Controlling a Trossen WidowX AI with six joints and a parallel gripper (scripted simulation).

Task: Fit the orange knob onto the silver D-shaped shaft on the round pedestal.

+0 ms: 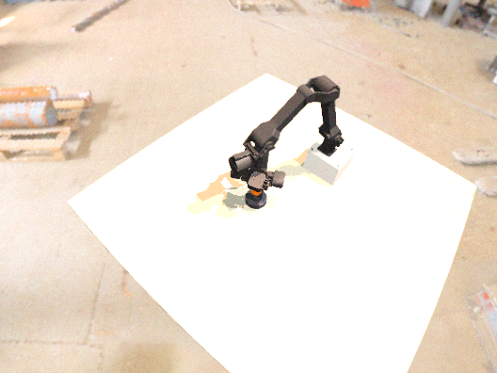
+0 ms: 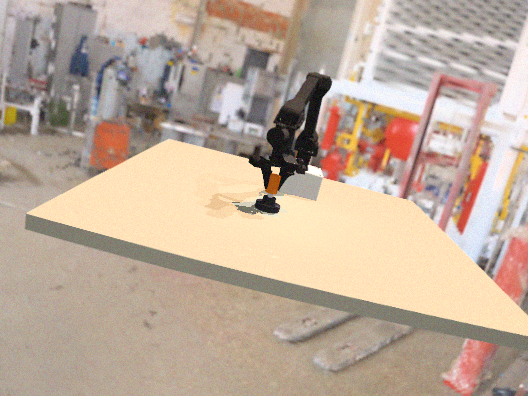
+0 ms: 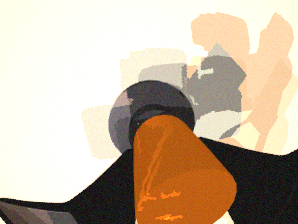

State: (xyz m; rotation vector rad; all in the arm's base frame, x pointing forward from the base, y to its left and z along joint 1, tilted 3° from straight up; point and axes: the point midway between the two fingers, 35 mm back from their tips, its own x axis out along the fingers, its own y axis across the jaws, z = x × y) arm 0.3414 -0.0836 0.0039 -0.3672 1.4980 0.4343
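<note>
My gripper tip is now 4 cm above the dark round pedestal. From my gripper tip the other things lie so: orange knob: 3 cm above.
</note>
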